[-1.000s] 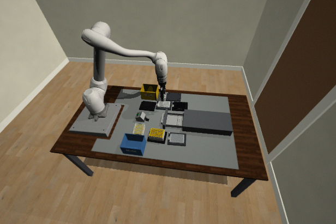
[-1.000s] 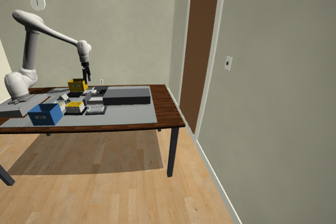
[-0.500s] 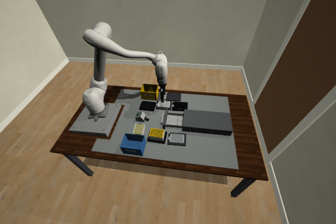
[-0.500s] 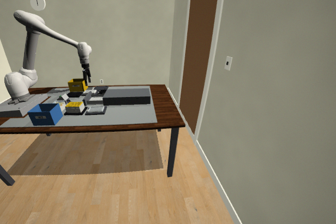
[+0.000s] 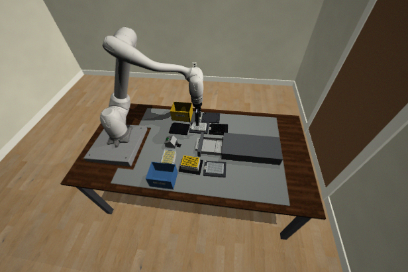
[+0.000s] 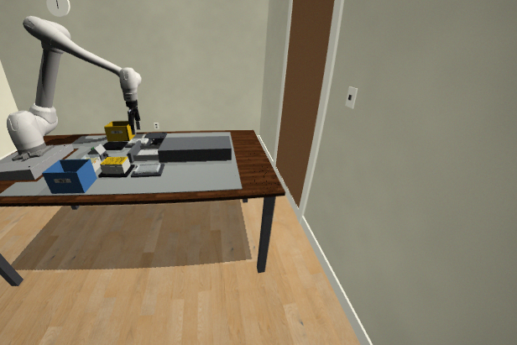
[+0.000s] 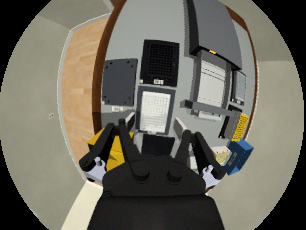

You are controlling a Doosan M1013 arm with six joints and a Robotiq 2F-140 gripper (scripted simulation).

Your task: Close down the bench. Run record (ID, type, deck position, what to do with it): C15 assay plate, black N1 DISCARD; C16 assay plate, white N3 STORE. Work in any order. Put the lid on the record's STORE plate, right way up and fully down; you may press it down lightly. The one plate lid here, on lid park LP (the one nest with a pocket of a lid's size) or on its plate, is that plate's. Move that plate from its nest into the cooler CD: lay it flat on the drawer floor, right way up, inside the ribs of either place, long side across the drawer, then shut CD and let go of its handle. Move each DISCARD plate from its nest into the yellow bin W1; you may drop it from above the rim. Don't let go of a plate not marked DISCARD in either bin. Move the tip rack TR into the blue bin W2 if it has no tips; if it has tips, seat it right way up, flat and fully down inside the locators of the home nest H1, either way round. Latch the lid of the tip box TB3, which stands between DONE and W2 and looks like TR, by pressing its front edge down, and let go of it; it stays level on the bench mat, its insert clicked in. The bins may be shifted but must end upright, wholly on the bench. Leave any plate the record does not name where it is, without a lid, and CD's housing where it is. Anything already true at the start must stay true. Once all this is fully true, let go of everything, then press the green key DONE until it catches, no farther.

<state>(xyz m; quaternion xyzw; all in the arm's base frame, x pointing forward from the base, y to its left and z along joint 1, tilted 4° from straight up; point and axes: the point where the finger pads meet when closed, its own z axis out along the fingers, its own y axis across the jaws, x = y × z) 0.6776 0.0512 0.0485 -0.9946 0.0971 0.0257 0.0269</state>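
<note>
My gripper is now 9 cm above the plate lid. From my hand the other things lie so: grey nest (11 cm below); then white plate (10 cm below); then black plate (17 cm ahead, 10 cm below, 3 cm to the right).
</note>
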